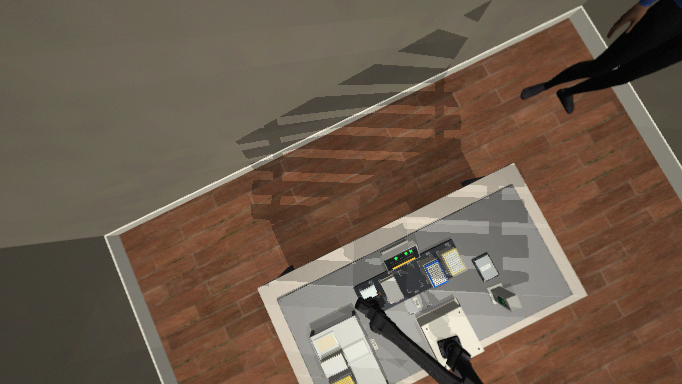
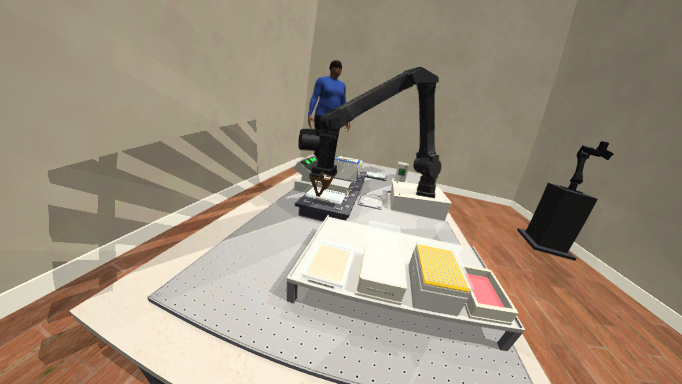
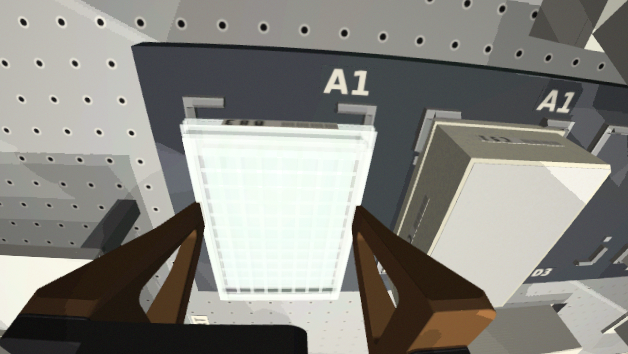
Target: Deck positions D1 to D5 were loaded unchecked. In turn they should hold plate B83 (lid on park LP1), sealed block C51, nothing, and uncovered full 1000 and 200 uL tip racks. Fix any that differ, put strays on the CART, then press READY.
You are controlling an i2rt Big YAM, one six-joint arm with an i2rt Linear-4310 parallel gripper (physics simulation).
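Places are measured from the arm's base along level axes (x ahead, y left, z up), in centimetres.
Pixels of known places: gripper, fingertip midpoint: (image 1: 370,296) (image 2: 321,192) (image 3: 279,212); arm's base, link origin: (image 1: 449,346) (image 2: 425,193).
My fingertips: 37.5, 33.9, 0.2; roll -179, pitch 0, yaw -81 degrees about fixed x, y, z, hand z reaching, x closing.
Observation:
For each thing: its top centre in the pictures, then the offset to it from my fingertips, as dx, dy, dz. "*": a spot on its surface instead. Level surfaces: height alone.
- clear lidded plate B83, top centre: (image 3: 279,242) (image 2: 326,192) (image 1: 372,299) -1.8, -0.3, +0.4
- dark deck, surface height: dz -3.0
- Block C51, top centre: (image 3: 492,253) (image 2: 335,181) (image 1: 392,290) +0.1, -12.5, +1.2
- blue tip rack, top centre: (image 2: 347,158) (image 1: 436,274) +4.2, -36.9, +6.8
- yellow tip rack, top centre: (image 1: 454,262) +6.3, -49.2, +4.1
- panel with green lights, surface spot: (image 2: 309,164) * +16.1, -18.2, +4.3
- button box, top centre: (image 2: 403,163) (image 1: 514,303) -22.3, -72.1, +4.9
- cart, top centre: (image 2: 404,260) (image 1: 349,364) -32.8, +22.1, -1.5
- cream plate, top centre: (image 2: 330,258) (image 1: 325,343) -18.0, +31.4, -0.4
My gripper (image 3: 279,212) (image 2: 320,184) (image 1: 368,296) is shut on the long sides of the clear lidded plate B83 (image 3: 276,185) (image 1: 368,291). It holds the plate a little above the leftmost nest of the dark deck (image 3: 272,74) (image 2: 317,208), and the nest's corner brackets show bare behind the plate. Block C51 (image 3: 505,220) (image 1: 392,289), with a white top, stands in the neighbouring nest. Farther along the deck stand a blue tip rack (image 1: 435,273) and a yellow tip rack (image 1: 452,261).
A panel with green lights (image 1: 401,255) (image 2: 309,164) sits behind the deck. A button box (image 1: 503,296) (image 2: 402,170) stands to the right. The cart (image 2: 396,305) in front holds a cream plate (image 2: 328,264), a white block, a yellow tip rack and a pink tray. A person (image 2: 329,95) stands behind the table.

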